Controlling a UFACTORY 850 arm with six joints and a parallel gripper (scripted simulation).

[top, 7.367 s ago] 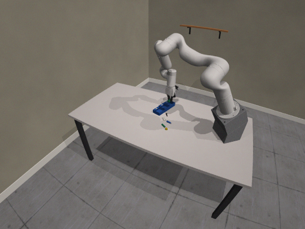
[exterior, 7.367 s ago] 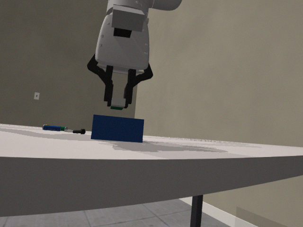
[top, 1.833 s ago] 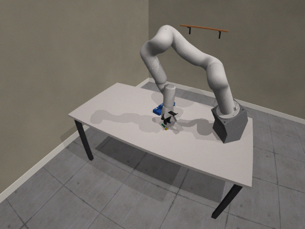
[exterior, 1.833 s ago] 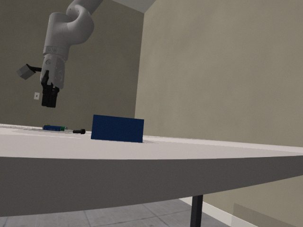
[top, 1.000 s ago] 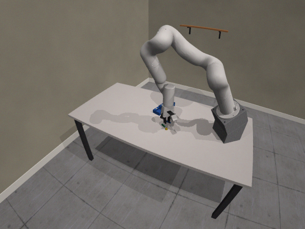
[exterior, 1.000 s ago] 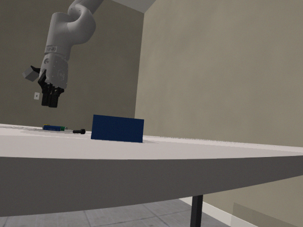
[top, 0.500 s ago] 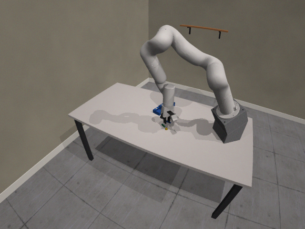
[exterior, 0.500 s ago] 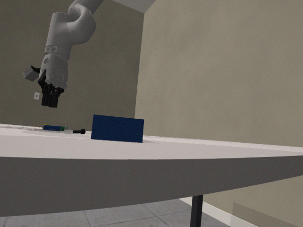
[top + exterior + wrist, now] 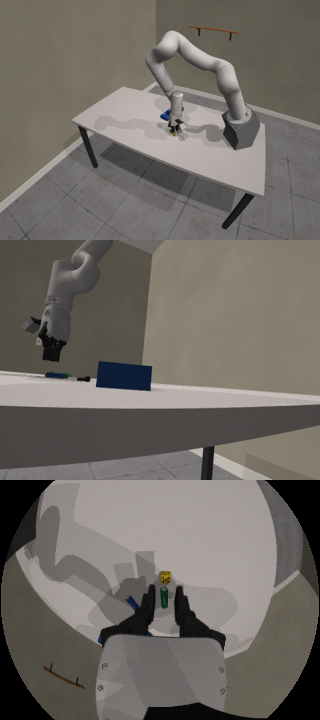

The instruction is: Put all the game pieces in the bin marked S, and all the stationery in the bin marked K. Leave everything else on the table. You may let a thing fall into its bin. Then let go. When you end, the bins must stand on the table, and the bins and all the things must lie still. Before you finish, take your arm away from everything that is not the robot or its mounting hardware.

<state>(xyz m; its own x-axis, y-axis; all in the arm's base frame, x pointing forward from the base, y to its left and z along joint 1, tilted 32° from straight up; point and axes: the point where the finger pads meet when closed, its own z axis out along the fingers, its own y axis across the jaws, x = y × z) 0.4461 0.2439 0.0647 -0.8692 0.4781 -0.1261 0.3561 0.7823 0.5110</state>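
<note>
My gripper is now 60 mm above the yellow die. Also, from my hand: white domino: 110 mm ahead, 100 mm to the right, 70 mm below; blue battery: 90 mm to the right, 60 mm below, 40 mm ahead; green battery: 60 mm below, 50 mm ahead, 20 mm to the right.
</note>
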